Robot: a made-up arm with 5 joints.
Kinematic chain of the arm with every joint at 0, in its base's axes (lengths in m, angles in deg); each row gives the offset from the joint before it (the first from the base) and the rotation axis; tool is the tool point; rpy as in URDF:
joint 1: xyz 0.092 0 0.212 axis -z
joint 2: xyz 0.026 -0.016 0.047 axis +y
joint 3: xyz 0.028 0 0.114 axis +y
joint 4: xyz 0.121 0 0.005 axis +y
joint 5: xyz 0.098 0.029 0 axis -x
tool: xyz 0 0 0 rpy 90 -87.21 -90
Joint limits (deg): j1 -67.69..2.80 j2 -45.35..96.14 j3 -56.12..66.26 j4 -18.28..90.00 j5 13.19..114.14
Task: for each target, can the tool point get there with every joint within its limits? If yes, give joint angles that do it. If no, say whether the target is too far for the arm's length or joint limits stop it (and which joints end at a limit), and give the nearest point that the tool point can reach.
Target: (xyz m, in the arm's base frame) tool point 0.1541 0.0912 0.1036
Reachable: yes | joints -48.98 43.66 52.13 -1.04 23.12
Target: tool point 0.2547 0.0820 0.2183
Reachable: yes | joints -22.66 -3.93 38.22 36.15 58.65
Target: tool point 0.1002 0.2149 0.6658
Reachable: no: too far | nearest point 0.1401 0.1515 0.5652 | short by 0.125 m
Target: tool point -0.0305 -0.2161 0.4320
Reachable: no: joint limits stop it (at a limit: joint 2, joint 3, joint 4) | nearest point 0.0359 -0.0990 0.5617 | short by 0.187 m
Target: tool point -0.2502 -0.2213 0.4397
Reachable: no: too far | nearest point -0.0035 -0.0618 0.5617 | short by 0.318 m
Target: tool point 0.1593 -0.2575 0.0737
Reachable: no: joint limits stop it (at a limit: joint 1, joint 2) | nearest point 0.0549 -0.0561 0.1348 | short by 0.235 m
